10 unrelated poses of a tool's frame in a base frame.
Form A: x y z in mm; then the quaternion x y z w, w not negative.
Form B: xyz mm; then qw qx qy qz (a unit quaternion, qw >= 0). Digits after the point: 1 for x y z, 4 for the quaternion.
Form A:
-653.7 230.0 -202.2 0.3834 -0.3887 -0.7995 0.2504
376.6 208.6 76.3 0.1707 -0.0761 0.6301 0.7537
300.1 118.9 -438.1 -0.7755 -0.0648 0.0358 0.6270
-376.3 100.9 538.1 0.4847 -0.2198 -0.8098 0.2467
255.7 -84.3 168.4 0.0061 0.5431 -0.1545 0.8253
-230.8 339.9 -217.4 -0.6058 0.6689 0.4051 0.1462
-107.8 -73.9 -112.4 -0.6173 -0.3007 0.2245 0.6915
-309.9 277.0 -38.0 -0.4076 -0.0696 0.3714 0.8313
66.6 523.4 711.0 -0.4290 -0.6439 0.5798 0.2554
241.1 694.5 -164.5 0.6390 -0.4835 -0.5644 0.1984
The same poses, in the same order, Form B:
-653.7 230.0 -202.2 0.2504 0.3834 -0.3887 -0.7995
376.6 208.6 76.3 0.7537 0.1707 -0.0761 0.6301
300.1 118.9 -438.1 0.6270 -0.7755 -0.0648 0.0358
-376.3 100.9 538.1 0.2467 0.4847 -0.2198 -0.8098
255.7 -84.3 168.4 0.8253 0.0061 0.5431 -0.1545
-230.8 339.9 -217.4 0.1462 -0.6058 0.6689 0.4051
-107.8 -73.9 -112.4 0.6915 -0.6173 -0.3007 0.2245
-309.9 277.0 -38.0 0.8313 -0.4076 -0.0696 0.3714
66.6 523.4 711.0 0.2554 -0.4290 -0.6439 0.5798
241.1 694.5 -164.5 0.1984 0.6390 -0.4835 -0.5644

